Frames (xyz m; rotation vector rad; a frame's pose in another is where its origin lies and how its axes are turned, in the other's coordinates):
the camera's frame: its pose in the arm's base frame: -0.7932 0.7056 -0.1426 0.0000 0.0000 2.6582
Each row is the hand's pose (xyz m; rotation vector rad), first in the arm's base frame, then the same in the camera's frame.
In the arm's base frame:
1: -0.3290 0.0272 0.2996 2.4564 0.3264 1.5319
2: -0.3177 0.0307 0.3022 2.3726 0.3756 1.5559
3: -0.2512 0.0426 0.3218 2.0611 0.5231 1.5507
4: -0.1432 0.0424 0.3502 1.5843 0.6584 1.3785
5: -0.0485 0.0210 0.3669 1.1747 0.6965 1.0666
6: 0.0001 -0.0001 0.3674 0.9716 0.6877 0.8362
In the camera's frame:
1: -0.7263 0.3849 0.4422 0.7352 -1.8744 0.0344
2: -0.7347 0.3766 0.4448 0.7618 -1.8084 -0.0152
3: -0.7881 0.3351 0.4644 0.8486 -1.5900 -0.2497
4: -0.8838 0.2851 0.4928 0.9369 -1.2701 -0.6959
5: -0.9776 0.2600 0.5095 0.9719 -0.9886 -1.1922
6: -1.0304 0.2561 0.5100 0.9740 -0.8426 -1.5002

